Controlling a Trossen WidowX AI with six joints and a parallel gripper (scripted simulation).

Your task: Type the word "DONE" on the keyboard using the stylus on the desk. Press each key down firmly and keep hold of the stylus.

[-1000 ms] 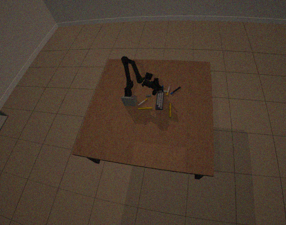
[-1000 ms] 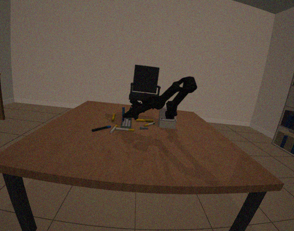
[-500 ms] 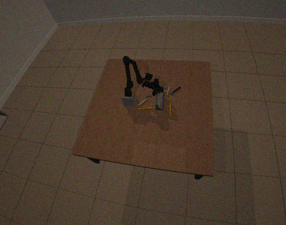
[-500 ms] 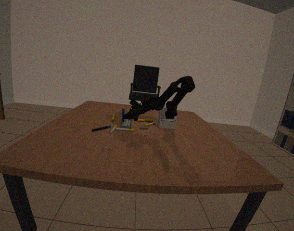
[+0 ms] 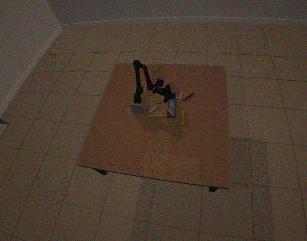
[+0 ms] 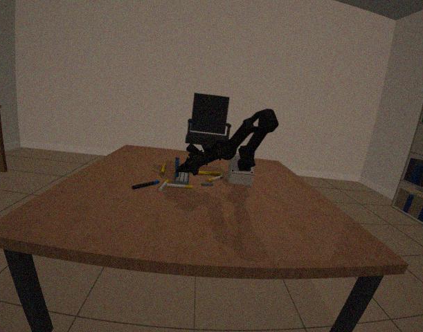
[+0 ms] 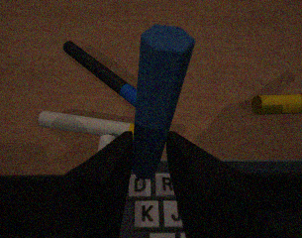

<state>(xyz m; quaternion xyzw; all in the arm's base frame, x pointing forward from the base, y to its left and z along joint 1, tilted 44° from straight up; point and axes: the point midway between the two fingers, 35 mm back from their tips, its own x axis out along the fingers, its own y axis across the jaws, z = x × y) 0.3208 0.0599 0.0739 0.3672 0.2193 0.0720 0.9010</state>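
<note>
Right now the thin grey tip is 1 cm behind my gripper tip and 5 cm below it. Round my gripper tip: blue stylus 2 cm below.
</note>
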